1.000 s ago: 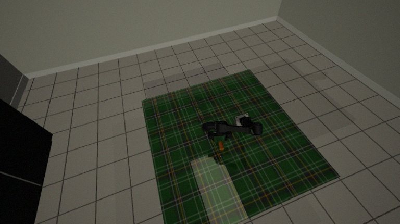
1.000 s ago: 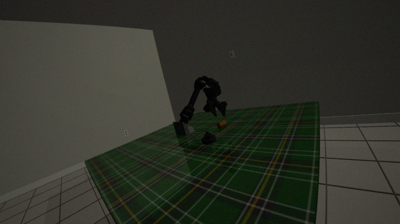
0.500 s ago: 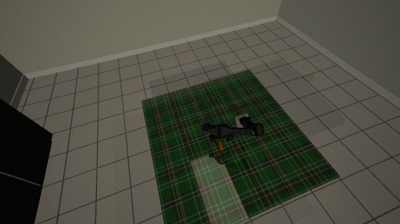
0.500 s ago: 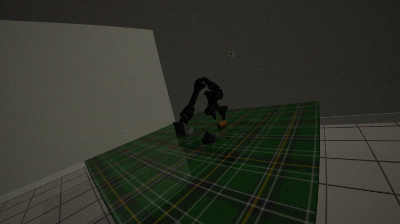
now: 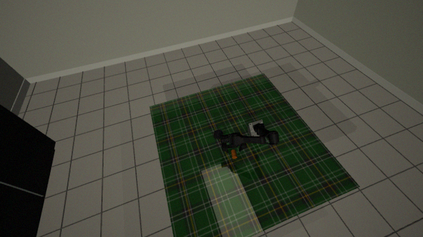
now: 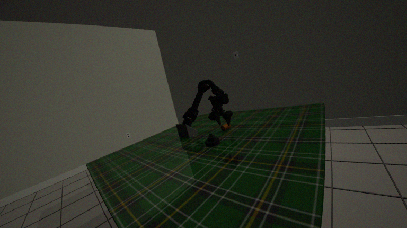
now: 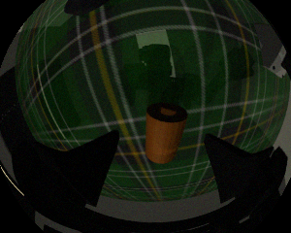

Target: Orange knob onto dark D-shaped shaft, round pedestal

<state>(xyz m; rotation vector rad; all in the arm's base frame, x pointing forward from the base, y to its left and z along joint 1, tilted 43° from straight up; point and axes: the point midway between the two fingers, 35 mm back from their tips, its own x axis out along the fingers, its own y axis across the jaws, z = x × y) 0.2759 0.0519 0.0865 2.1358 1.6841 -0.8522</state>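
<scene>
Now: the orange knob 10 mm to the left of my gripper tip and 20 mm below it. The rest, counted from my gripper tip: D-shaped shaft (40 mm ahead, 210 mm to the right).
</scene>
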